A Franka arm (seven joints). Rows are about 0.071 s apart.
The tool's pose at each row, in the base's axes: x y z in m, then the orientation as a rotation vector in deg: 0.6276, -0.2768, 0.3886, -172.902, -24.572, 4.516; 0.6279, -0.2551, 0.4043, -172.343, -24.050, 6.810; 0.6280, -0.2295, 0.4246, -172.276, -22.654, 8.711; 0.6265, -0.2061, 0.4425, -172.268, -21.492, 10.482; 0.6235, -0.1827, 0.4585, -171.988, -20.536, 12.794; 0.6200, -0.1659, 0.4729, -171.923, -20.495, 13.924
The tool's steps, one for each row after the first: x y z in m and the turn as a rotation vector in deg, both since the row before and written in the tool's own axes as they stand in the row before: 0.0058, -0.0222, -0.0138, 0.767, -1.409, 0.343; 0.0059, -0.0267, -0.0178, 0.372, -1.168, 0.959; 0.0032, -0.0249, -0.0154, 0.245, -1.105, 0.814; 0.0013, -0.0252, -0.0133, 0.463, -1.456, 0.667; -0.0012, -0.0188, -0.0121, 0.075, -0.740, 0.064
